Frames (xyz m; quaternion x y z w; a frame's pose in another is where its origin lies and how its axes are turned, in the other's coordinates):
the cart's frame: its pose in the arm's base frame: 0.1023 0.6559 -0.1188 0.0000 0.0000 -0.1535 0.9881
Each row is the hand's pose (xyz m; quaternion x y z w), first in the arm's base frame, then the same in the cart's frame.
Working: the arm's base frame: its pose in the cart's frame: 0.1015 -0.6560 0.1188 0.0000 0.0000 0.1535 0.9881

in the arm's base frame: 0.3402 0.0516 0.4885 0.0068 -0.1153 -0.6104 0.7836
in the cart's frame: 0.4100 -0.5036 0.6073 0.0244 -0.1129 -0.4829 0.8680
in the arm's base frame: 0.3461 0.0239 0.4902 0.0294 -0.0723 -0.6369 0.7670
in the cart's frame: 0.4240 -0.5283 0.6090 0.0401 -0.0669 -0.5116 0.8557
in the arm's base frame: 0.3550 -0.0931 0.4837 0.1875 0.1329 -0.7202 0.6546
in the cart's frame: 0.4680 -0.6370 0.6025 0.1649 0.1601 -0.6112 0.7574
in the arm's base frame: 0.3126 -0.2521 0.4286 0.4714 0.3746 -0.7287 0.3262
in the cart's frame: 0.4759 -0.8014 0.5474 0.4083 0.4425 -0.6700 0.4342
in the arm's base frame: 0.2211 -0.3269 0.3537 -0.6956 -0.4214 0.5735 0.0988
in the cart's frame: 0.4114 -0.9004 0.4725 -0.6226 -0.5232 0.5818 0.0096
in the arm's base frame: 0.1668 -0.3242 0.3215 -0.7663 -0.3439 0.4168 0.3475
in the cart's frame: 0.3588 -0.9143 0.4403 -0.7044 -0.4575 0.4652 0.2794
